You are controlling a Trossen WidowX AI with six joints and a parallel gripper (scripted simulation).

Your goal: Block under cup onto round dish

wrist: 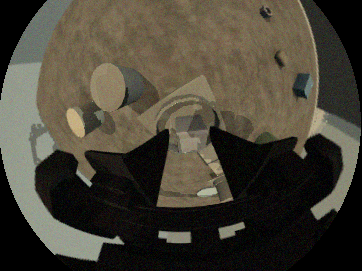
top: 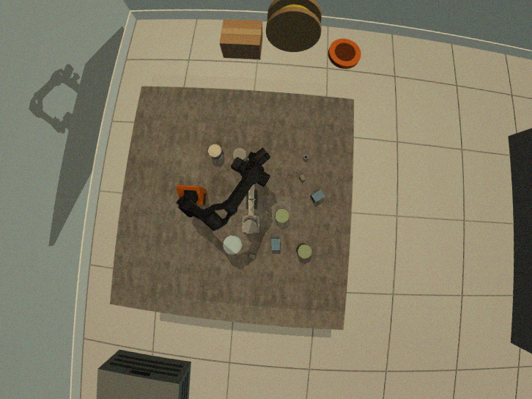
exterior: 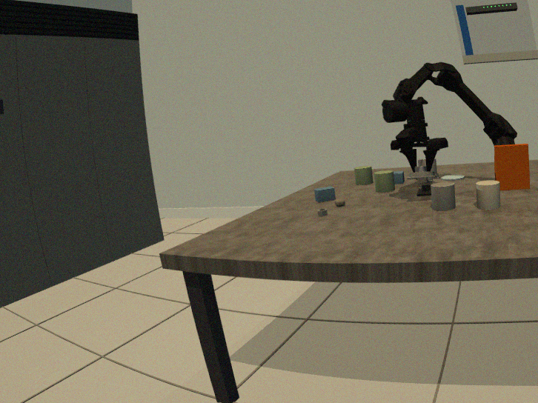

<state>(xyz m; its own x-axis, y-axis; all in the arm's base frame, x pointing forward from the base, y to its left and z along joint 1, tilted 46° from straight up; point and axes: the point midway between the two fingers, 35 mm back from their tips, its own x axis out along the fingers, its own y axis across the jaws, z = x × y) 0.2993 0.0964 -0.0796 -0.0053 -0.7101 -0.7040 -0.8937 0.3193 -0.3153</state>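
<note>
Now: the round dish 37 cm to the right of my gripper tip, 9 cm behind it and 8 cm below it. Round my gripper tip: cream cylinder 22 cm behind, 11 cm to the left, 5 cm below.
</note>
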